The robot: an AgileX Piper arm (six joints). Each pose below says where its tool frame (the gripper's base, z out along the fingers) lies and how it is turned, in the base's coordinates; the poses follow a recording.
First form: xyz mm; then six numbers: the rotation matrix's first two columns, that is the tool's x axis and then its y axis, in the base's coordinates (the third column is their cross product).
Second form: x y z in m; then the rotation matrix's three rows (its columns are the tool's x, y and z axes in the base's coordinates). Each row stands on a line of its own. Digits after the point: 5 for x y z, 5 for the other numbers.
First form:
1: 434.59, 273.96, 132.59, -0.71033, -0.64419, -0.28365, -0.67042, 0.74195, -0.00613
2: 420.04, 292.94, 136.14, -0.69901, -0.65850, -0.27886, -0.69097, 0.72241, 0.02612
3: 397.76, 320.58, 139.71, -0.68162, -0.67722, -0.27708, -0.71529, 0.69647, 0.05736
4: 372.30, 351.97, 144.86, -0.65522, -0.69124, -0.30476, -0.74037, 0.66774, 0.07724
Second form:
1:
0.43459, 0.27396, 0.13259
-0.71033, -0.67042, 0.21440
-0.64419, 0.74195, 0.18581
-0.28365, -0.00613, -0.95891

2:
0.42004, 0.29294, 0.13614
-0.69901, -0.69097, 0.18425
-0.65850, 0.72241, 0.21094
-0.27886, 0.02612, -0.95998

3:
0.39776, 0.32058, 0.13971
-0.68162, -0.71529, 0.15413
-0.67722, 0.69647, 0.23729
-0.27708, 0.05736, -0.95914

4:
0.37230, 0.35197, 0.14486
-0.65522, -0.74037, 0.15011
-0.69124, 0.66774, 0.27624
-0.30476, 0.07724, -0.94929

